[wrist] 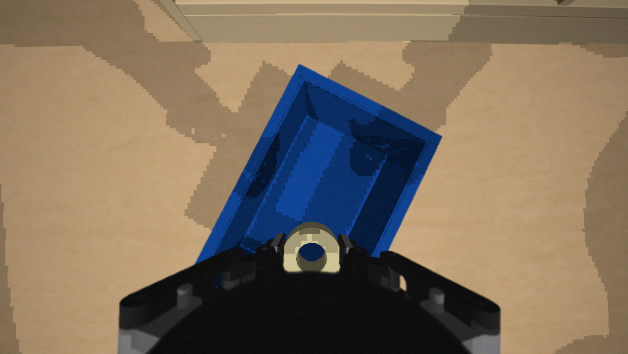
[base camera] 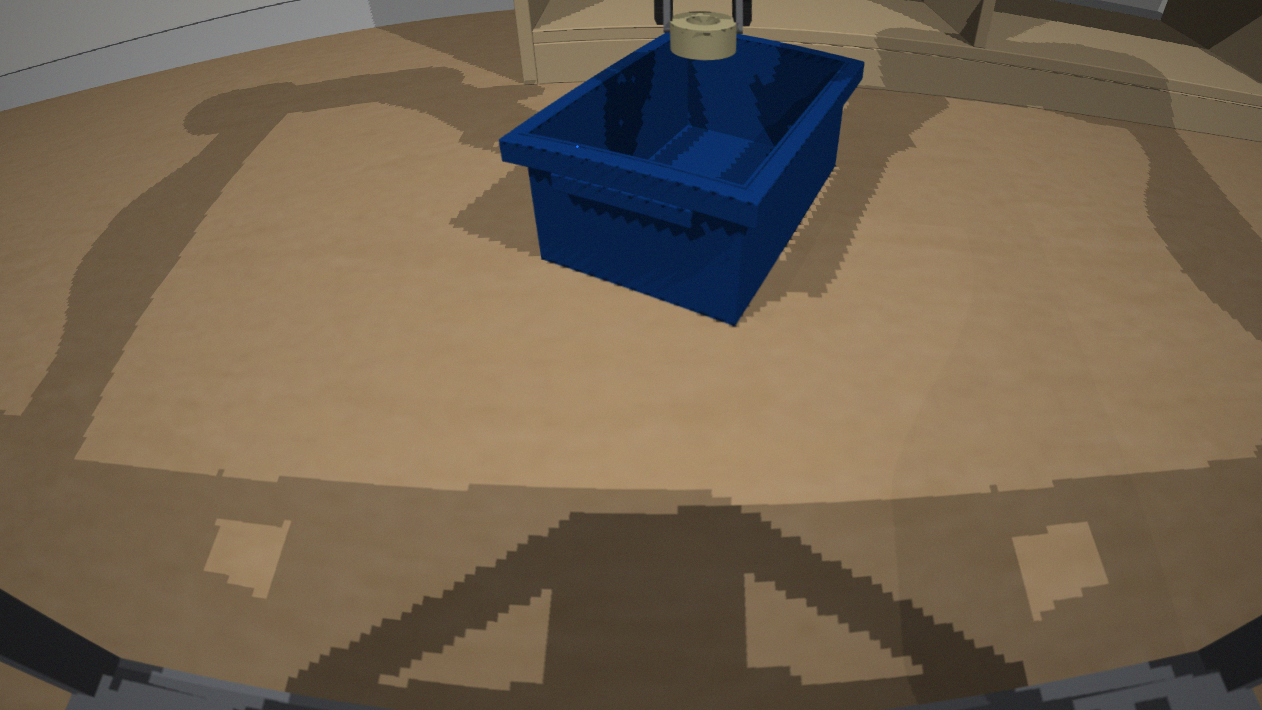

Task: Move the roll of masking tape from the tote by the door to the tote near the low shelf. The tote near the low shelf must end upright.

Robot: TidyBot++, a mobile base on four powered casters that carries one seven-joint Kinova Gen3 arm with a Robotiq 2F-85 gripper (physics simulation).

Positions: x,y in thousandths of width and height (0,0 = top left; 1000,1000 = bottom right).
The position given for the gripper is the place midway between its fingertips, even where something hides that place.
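Note:
Wrist camera: the gripper (wrist: 496,694), a roll of masking tape (wrist: 494,657). Base camera: a blue tote (base camera: 542,254), a low wooden shelf (base camera: 943,102).

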